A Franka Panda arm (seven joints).
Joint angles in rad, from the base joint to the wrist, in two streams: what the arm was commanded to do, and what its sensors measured. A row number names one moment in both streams.
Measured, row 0:
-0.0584, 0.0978, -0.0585, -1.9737, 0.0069, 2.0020, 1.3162
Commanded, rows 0 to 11:
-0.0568, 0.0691, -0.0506, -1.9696, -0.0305, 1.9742, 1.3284
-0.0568, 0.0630, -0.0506, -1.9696, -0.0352, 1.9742, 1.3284
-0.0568, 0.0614, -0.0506, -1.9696, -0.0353, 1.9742, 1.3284
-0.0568, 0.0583, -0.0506, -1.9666, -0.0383, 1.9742, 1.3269
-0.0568, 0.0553, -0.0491, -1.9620, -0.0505, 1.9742, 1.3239
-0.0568, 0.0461, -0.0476, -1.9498, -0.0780, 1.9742, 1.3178
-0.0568, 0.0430, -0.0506, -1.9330, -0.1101, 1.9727, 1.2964
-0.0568, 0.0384, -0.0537, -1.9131, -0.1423, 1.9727, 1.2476
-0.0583, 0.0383, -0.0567, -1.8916, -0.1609, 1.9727, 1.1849
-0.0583, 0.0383, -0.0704, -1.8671, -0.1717, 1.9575, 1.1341
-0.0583, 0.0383, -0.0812, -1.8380, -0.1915, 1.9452, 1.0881
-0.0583, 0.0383, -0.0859, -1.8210, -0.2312, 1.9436, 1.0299
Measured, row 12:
-0.0577, 0.0406, -0.0657, -1.8956, -0.1567, 1.9915, 1.1733
